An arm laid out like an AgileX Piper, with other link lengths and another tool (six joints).
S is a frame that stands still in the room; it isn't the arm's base.
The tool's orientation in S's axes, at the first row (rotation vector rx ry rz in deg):
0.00, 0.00, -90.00
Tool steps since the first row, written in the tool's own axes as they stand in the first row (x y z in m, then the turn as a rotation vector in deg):
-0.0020, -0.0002, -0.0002, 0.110, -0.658, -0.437
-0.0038, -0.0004, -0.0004, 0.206, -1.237, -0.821
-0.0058, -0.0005, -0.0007, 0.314, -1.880, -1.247
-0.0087, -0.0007, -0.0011, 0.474, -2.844, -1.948
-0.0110, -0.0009, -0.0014, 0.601, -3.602, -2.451
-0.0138, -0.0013, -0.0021, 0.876, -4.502, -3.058
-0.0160, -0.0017, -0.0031, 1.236, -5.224, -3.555
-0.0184, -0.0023, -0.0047, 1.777, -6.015, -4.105
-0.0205, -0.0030, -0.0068, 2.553, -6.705, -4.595
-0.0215, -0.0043, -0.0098, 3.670, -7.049, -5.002
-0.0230, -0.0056, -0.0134, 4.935, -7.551, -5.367
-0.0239, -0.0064, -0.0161, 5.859, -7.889, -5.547
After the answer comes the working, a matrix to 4 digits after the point.
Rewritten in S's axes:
-0.0002, 0.0020, -0.0002, -0.658, -0.110, -0.437
-0.0004, 0.0038, -0.0004, -1.237, -0.206, -0.821
-0.0005, 0.0058, -0.0007, -1.880, -0.314, -1.247
-0.0007, 0.0087, -0.0011, -2.844, -0.474, -1.948
-0.0009, 0.0110, -0.0014, -3.602, -0.601, -2.451
-0.0013, 0.0138, -0.0021, -4.502, -0.876, -3.058
-0.0017, 0.0160, -0.0031, -5.224, -1.236, -3.555
-0.0023, 0.0184, -0.0047, -6.015, -1.777, -4.105
-0.0030, 0.0205, -0.0068, -6.705, -2.553, -4.595
-0.0043, 0.0215, -0.0098, -7.049, -3.670, -5.002
-0.0056, 0.0230, -0.0134, -7.551, -4.935, -5.367
-0.0064, 0.0239, -0.0161, -7.889, -5.859, -5.547

The tool's axes in the first row as the columns of a matrix, in S's axes (rounded; the answer above uses it unrounded):
0.0000, 1.0000, 0.0000
-1.0000, 0.0000, 0.0000
0.0000, 0.0000, 1.0000

